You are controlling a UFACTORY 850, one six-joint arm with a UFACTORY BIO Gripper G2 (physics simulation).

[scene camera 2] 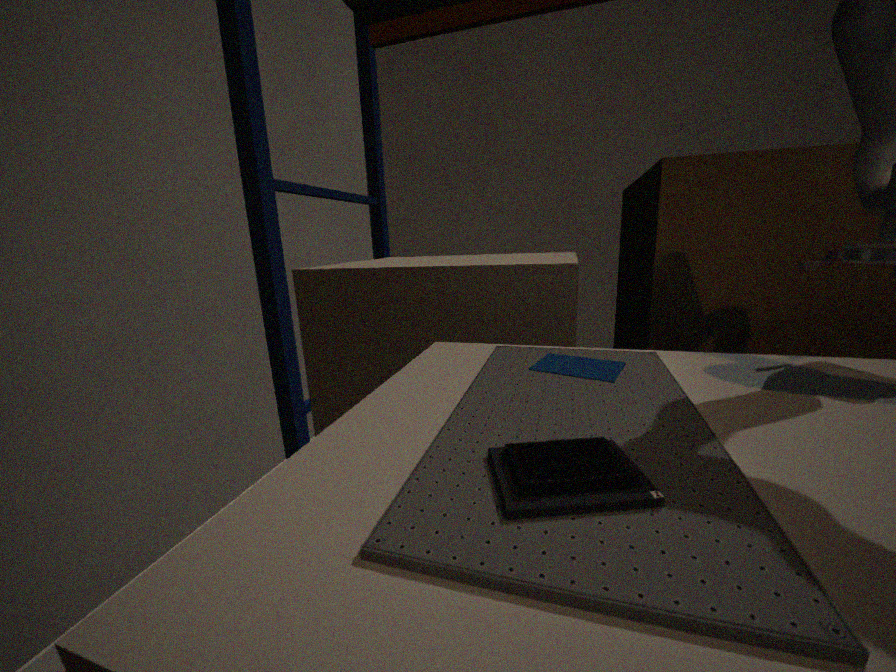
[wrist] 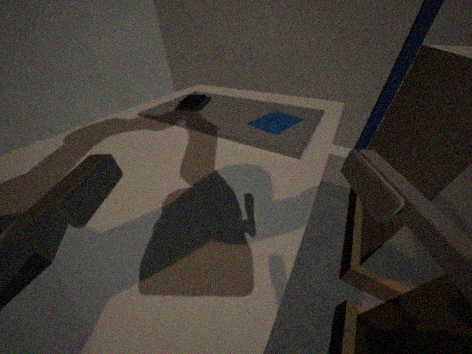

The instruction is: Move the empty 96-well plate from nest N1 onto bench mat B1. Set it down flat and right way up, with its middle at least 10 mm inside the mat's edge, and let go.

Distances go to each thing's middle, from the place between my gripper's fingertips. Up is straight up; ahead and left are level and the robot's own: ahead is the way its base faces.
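Blue bench mat (scene camera 2: 596, 369): 19 cm below my hand, 49 cm ahead, 16 cm to the left. Black 96-well plate (scene camera 2: 545, 468): 17 cm below my hand, 49 cm ahead, 57 cm to the left.
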